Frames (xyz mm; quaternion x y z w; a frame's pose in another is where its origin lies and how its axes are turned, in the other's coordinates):
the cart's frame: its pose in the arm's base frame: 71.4 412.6 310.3 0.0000 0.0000 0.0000 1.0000
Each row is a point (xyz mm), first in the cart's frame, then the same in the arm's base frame.
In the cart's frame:
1: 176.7 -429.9 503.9
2: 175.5 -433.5 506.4
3: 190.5 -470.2 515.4
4: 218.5 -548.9 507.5
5: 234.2 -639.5 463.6
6: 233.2 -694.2 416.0
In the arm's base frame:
1: 248.1 -17.3 814.2
2: 246.9 -20.9 816.7
3: 261.9 -57.6 825.7
4: 289.9 -136.3 817.8
5: 305.6 -226.9 773.9
6: 304.6 -281.6 726.3

